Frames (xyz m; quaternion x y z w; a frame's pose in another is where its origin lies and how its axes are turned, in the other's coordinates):
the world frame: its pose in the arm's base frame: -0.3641 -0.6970 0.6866 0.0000 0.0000 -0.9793 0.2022
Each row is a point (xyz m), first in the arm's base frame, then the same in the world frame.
Working: the arm's base frame: its pose in the world frame: -0.6104 -0.4958 -0.6866 0.0000 0.0000 0.9793 0.2022

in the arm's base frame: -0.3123 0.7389 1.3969
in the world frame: -0.6163 -1.2980 0.7103
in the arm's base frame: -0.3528 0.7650 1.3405
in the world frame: -0.5894 -1.3380 0.6539
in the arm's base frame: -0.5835 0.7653 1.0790
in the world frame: -0.3777 -1.4296 0.3924
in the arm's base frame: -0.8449 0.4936 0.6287
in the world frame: -0.0301 -1.2837 -0.0579
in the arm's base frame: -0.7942 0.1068 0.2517
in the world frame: 0.0766 -0.9084 -0.4349
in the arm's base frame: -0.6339 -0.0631 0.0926
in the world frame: -0.0033 -0.6889 -0.5940
